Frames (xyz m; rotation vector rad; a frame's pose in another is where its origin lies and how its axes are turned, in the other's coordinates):
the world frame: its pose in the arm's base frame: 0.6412 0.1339 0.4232 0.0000 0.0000 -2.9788
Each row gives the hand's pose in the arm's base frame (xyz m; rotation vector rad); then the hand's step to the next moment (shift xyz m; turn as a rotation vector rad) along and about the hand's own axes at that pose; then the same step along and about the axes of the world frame.
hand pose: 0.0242 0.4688 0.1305 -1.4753 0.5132 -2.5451
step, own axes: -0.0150 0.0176 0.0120 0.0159 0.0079 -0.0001
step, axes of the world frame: -0.0147 0.0170 -0.0132 0.0102 0.0106 0.0099
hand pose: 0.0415 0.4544 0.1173 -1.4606 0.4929 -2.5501
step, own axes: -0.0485 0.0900 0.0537 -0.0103 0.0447 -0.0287
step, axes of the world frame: -0.0549 0.0904 -0.0464 0.0255 0.0290 -0.0379
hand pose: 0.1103 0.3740 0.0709 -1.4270 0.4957 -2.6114
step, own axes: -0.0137 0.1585 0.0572 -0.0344 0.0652 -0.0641
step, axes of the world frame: -0.0216 0.1637 -0.0365 0.0435 0.0311 -0.0817
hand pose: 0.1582 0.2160 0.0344 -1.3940 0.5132 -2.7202
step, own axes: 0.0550 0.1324 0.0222 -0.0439 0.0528 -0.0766
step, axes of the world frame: 0.0523 0.1346 0.0140 0.0436 0.0140 -0.0921
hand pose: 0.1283 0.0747 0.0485 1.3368 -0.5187 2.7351
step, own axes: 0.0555 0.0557 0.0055 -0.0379 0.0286 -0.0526
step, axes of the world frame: 0.0503 0.0522 0.0309 0.0224 0.0028 -0.0672
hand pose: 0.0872 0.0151 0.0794 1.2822 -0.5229 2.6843
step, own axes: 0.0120 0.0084 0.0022 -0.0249 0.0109 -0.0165
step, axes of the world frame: 0.0095 0.0077 0.0084 -0.0004 0.0034 -0.0316
